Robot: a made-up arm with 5 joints. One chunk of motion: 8 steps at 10 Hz.
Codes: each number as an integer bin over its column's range. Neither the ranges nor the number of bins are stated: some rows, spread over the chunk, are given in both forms.
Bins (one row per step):
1: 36 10 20 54 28
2: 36 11 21 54 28
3: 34 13 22 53 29
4: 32 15 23 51 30
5: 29 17 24 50 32
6: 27 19 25 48 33
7: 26 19 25 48 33
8: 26 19 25 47 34
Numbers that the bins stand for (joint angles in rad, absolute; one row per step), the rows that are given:
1: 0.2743 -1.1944 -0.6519 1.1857 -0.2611
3: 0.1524 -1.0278 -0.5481 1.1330 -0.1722
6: -0.2743 -0.6944 -0.3924 0.8695 0.1833
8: -0.3352 -0.6944 -0.3924 0.8168 0.2722
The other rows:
2: 0.2743 -1.1389 -0.6000 1.1857 -0.2611
4: 0.0305 -0.9167 -0.4962 1.0276 -0.0833
5: -0.1524 -0.8056 -0.4443 0.9749 0.0944
7: -0.3352 -0.6944 -0.3924 0.8695 0.1833

